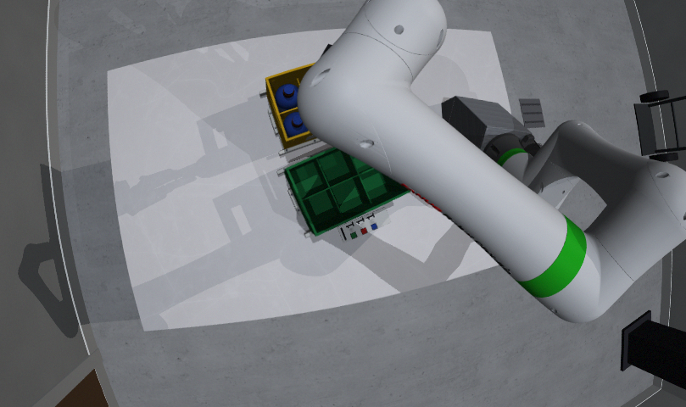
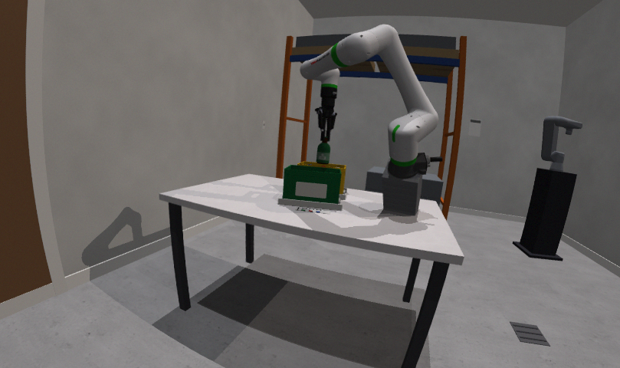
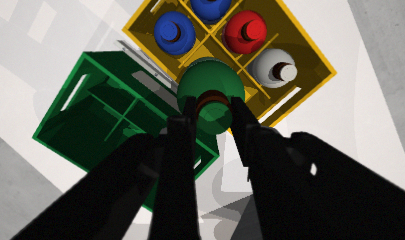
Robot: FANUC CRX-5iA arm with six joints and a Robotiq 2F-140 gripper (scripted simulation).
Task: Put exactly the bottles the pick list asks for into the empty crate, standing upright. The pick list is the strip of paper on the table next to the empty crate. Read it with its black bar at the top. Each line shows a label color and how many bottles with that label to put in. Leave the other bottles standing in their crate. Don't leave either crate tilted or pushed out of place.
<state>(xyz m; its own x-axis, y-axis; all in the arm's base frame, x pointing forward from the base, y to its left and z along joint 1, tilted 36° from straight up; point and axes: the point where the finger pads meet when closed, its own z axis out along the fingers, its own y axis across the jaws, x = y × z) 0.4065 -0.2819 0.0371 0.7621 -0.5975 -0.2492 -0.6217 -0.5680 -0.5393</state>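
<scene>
The green-label bottle lies 8 cm below my hand. From my hand the other things lie so: yellow crate 27 cm below, 6 cm to the right, 1 cm ahead; red bottle 26 cm below, 10 cm to the right, 2 cm ahead; white bottle 26 cm below, 11 cm to the right, 7 cm behind.
</scene>
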